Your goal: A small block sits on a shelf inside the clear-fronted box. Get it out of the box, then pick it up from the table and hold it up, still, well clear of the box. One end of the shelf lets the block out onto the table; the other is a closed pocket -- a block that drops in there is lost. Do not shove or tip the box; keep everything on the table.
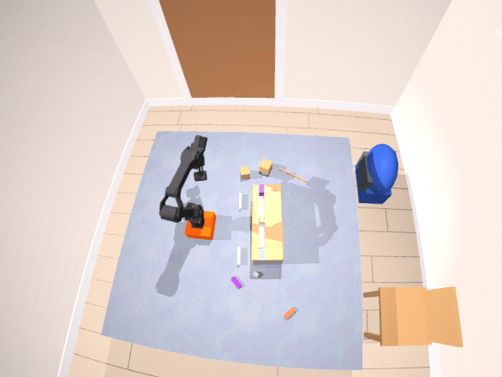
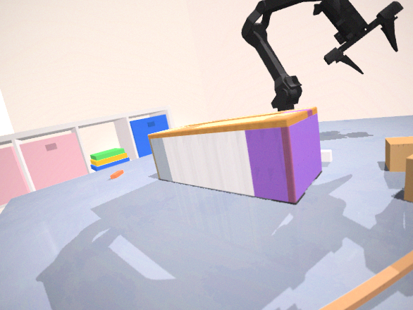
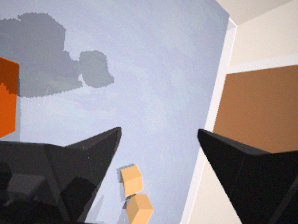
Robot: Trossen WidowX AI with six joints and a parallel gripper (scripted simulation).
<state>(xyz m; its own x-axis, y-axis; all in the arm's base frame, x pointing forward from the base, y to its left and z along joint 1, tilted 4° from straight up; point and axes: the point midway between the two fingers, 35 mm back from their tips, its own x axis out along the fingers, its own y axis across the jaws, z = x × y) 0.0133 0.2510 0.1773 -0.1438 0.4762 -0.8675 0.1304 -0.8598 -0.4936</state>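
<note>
The long box is 300 mm ahead of my gripper tip, 280 mm to the right of it and 140 mm below it. The rest, counted from my gripper tip: grey metal block 290 mm ahead, 520 mm to the right, 190 mm below; thin stick 490 mm ahead, 40 mm to the left, 200 mm below; tan block 320 mm ahead, 260 mm to the right, 110 mm below.
</note>
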